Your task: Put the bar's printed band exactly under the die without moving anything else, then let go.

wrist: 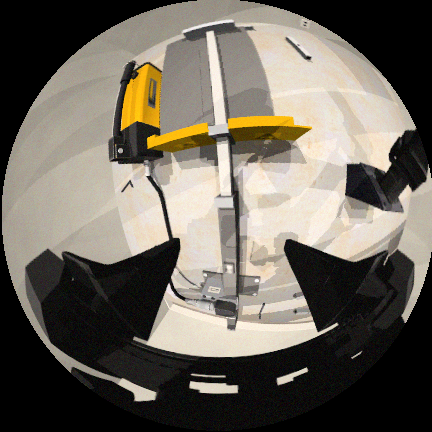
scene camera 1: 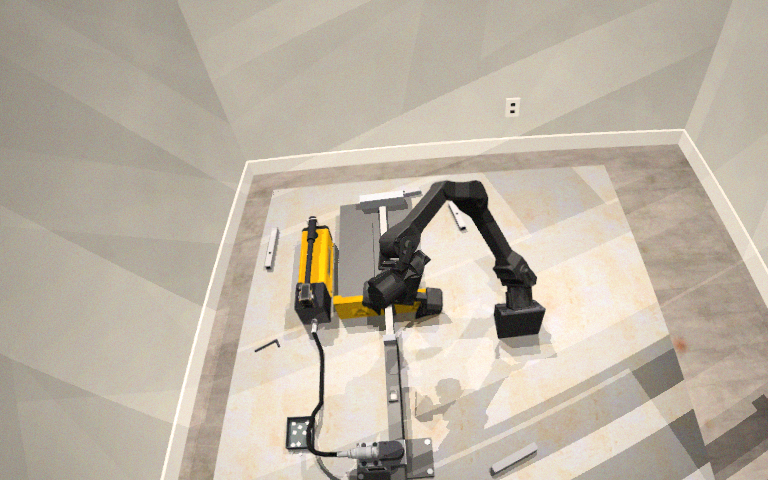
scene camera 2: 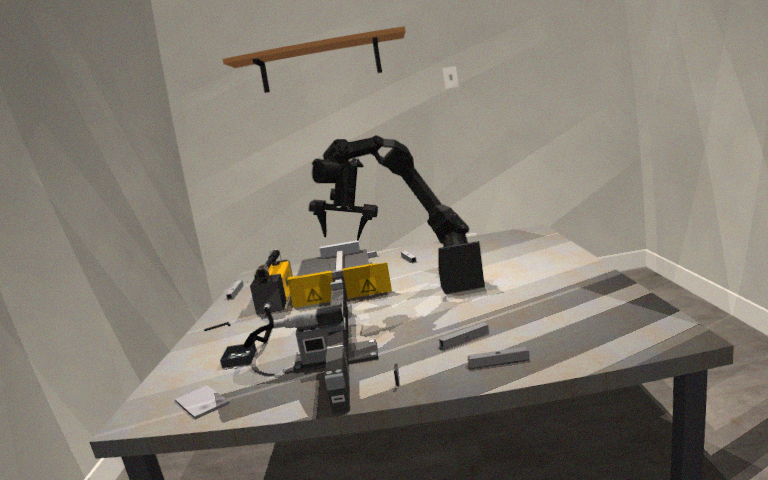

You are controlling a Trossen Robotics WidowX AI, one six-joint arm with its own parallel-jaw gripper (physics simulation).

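Frame: origin at the arm's base, x up, y ahead, z left, level; millimetres.
Seen in the pictures: gripper, fingertip midpoint: (wrist: 234,244) (scene camera 1: 397,315) (scene camera 2: 341,238); arm's base, link origin: (wrist: 387,189) (scene camera 1: 520,306) (scene camera 2: 459,253).
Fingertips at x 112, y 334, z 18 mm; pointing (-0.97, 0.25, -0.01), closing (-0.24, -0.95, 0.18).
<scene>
Pixels of each thing's top centre, then the offset from my fingertips to it. "*": a spot on its surface instead. Level surfaces: height alone.
- black cylindrical head, surface spot: (scene camera 2: 329,314) (scene camera 1: 392,458) * dz +321, dx -102, dy +71 mm
- yellow guard, surface spot: (wrist: 180,141) (scene camera 2: 311,282) * dz -141, dx -144, dy +108 mm
- yellow-black machine, surface spot: (scene camera 1: 322,254) * dz -345, dx -133, dy +207 mm
- grey bed, surface height: dx -167 mm
- black cable, surface spot: (scene camera 1: 322,367) * dz +8, dx -205, dy +243 mm
- hex key, top centre: (scene camera 1: 266,347) dz -88, dx -211, dy +415 mm
A long pale bar (scene camera 1: 383,219) (scene camera 2: 339,259) (wrist: 217,90) lies along the grey bed and passes through the gap in the yellow guard toward a dark guide rail (scene camera 1: 391,359) (scene camera 2: 335,370) (wrist: 228,240). No printed band can be made out on it. A unit with a grey and black cylindrical head (scene camera 1: 390,450) (scene camera 2: 329,314) (wrist: 225,307) stands by the rail; the die itself cannot be made out. My gripper (scene camera 2: 341,237) (wrist: 234,244) is open and empty, high above the bar's line, its fingers pointing down. Its fingertips are hidden in the first scene view, where the arm covers part of the bar.
The yellow guard (scene camera 1: 350,307) (scene camera 2: 309,289) (wrist: 180,141) stands across the bar. A yellow-black machine (scene camera 1: 322,254) (wrist: 142,95) is left of the grey bed (scene camera 1: 355,243) (wrist: 180,80). A black cable (scene camera 1: 322,367) runs to the head. Loose bars (scene camera 1: 271,249) (scene camera 2: 464,336) and a hex key (scene camera 1: 267,345) lie around.
</scene>
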